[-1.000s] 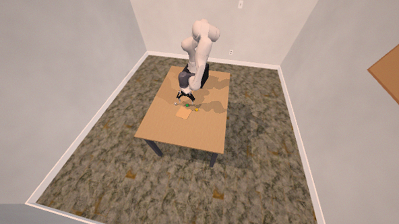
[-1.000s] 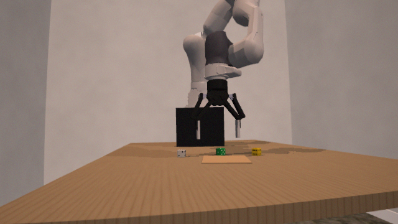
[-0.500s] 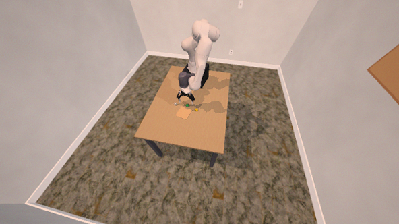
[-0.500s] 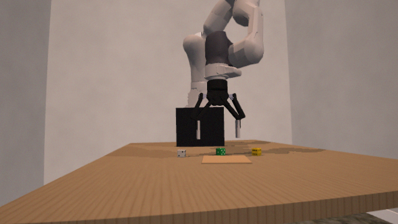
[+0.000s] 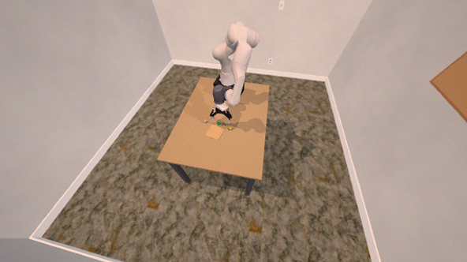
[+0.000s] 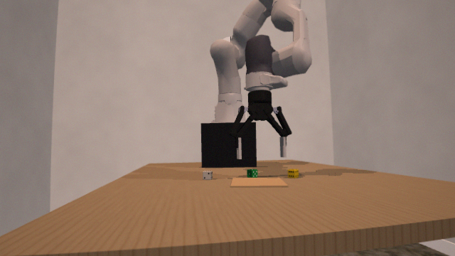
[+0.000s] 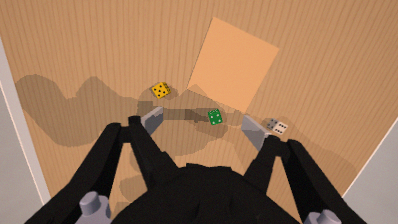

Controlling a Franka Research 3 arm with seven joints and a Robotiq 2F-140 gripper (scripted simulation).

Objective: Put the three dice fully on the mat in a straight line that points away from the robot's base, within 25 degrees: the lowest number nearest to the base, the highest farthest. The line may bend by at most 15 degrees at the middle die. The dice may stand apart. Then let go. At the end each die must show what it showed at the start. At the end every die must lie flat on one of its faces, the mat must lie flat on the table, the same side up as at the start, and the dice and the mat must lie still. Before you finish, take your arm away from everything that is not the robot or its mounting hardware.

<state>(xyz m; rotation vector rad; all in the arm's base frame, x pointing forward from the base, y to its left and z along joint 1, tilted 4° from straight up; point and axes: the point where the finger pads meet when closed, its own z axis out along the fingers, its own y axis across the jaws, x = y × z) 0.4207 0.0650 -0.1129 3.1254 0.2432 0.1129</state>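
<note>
Right now the yellow die is 9 cm to the left of my hand, 6 cm below it and 2 cm ahead of it. Also, from my hand: tan mat (10 cm ahead, 7 cm below, 3 cm to the right); then white die (17 cm to the right, 6 cm below, 1 cm ahead); then green die (6 cm below, 3 cm to the right, 1 cm behind).
</note>
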